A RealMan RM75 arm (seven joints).
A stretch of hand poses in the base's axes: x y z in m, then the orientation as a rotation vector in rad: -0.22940 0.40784 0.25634 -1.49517 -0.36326 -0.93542; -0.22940 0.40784 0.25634 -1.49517 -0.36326 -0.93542; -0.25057 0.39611 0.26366 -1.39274 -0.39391 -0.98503; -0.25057 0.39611 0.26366 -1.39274 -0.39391 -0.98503; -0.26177 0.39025 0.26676 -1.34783 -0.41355 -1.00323; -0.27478 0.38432 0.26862 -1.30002 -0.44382 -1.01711; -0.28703 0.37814 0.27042 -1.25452 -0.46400 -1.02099; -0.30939 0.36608 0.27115 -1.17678 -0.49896 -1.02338; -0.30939 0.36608 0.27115 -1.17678 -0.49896 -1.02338; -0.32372 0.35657 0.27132 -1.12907 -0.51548 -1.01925; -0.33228 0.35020 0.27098 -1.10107 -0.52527 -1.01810; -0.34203 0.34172 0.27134 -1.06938 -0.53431 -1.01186
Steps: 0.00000 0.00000 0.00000 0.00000 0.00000 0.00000; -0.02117 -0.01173 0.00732 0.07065 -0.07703 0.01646; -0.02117 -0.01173 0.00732 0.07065 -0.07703 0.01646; -0.03237 -0.01759 0.01042 0.09853 -0.11275 0.02879; -0.04538 -0.02352 0.01228 0.12395 -0.15314 0.05021; -0.05763 -0.02970 0.01408 0.15251 -0.18138 0.07236; -0.07999 -0.04176 0.01481 0.20076 -0.22820 0.11311; -0.07999 -0.04176 0.01481 0.20076 -0.22820 0.11311; -0.09432 -0.05127 0.01498 0.23288 -0.25119 0.13937; -0.10288 -0.05764 0.01464 0.25145 -0.26571 0.15389; -0.11263 -0.06612 0.01500 0.27385 -0.27807 0.17276
